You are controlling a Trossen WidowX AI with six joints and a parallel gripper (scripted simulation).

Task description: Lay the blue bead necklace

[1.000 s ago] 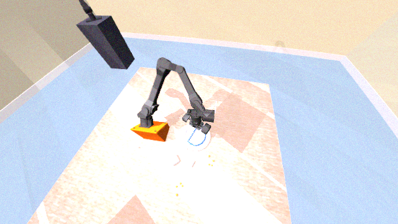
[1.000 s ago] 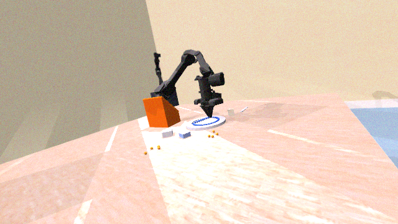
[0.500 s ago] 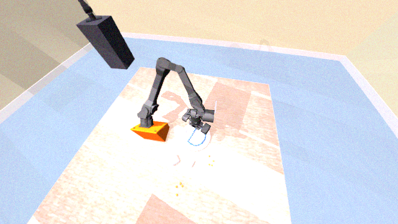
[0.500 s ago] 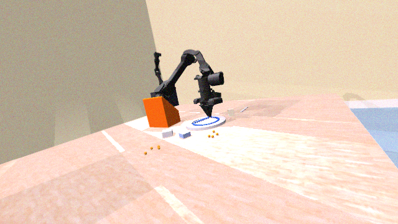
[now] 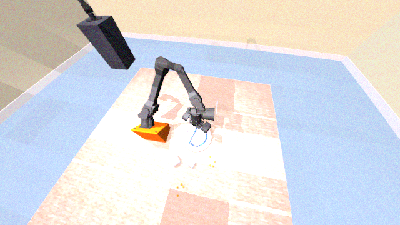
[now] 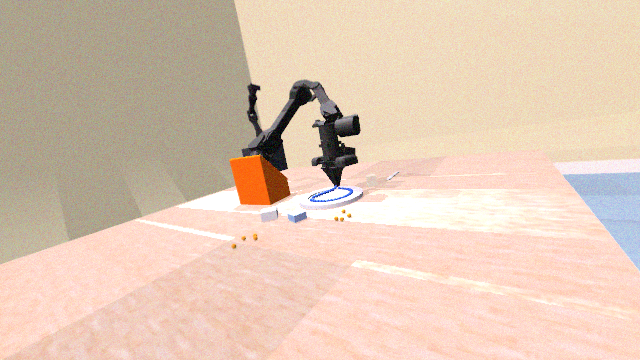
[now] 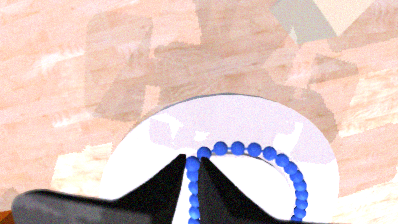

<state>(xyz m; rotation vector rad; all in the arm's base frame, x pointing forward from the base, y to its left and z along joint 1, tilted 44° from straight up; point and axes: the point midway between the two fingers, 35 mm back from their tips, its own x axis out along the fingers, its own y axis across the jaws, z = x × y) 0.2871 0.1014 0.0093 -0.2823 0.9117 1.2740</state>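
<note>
The round white bead board lies 10 mm ahead of my gripper tip, 60 mm to the right of it and 10 mm below it. Round my gripper tip: white stick: 130 mm ahead, 190 mm to the left, 20 mm below; then light blue cube: 230 mm to the right, 10 mm below; then beige cube: 90 mm ahead, 70 mm to the left.
</note>
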